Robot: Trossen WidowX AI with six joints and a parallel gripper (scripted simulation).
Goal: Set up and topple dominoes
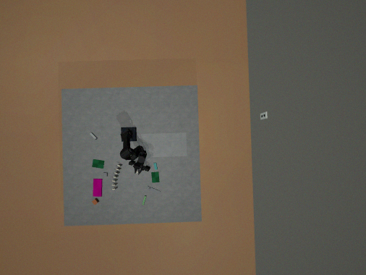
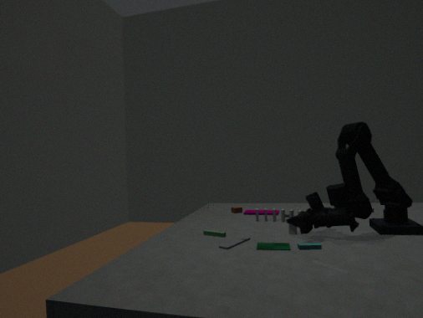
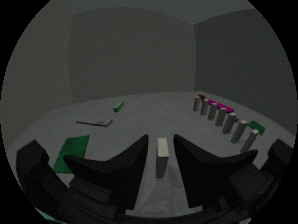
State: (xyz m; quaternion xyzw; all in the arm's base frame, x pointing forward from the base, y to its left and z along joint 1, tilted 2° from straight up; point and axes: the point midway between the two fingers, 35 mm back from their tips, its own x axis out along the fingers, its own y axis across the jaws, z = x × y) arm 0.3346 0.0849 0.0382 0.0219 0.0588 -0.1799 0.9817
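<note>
Right now the thin grey bar is 17 cm ahead of my gripper tip, 14 cm to the left of it and 5 cm below it. Also, from my gripper tip: green bar: 26 cm ahead, 6 cm to the left, 4 cm below.
</note>
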